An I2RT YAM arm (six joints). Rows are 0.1 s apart.
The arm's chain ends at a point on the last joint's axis. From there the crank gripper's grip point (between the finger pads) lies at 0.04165 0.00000 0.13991 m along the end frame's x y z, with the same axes.
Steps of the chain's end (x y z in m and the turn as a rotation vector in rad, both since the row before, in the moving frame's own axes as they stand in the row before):
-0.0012 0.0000 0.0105 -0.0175 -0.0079 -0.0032
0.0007 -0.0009 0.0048 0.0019 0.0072 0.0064
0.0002 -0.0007 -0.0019 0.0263 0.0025 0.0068
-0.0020 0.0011 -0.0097 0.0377 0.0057 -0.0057
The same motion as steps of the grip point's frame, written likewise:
-0.0023 0.0023 0.0108 -0.0175 -0.0079 -0.0032
0.0017 -0.0009 0.0045 0.0019 0.0072 0.0064
0.0006 -0.0041 -0.0020 0.0263 0.0025 0.0068
-0.0012 -0.0044 -0.0100 0.0377 0.0057 -0.0057

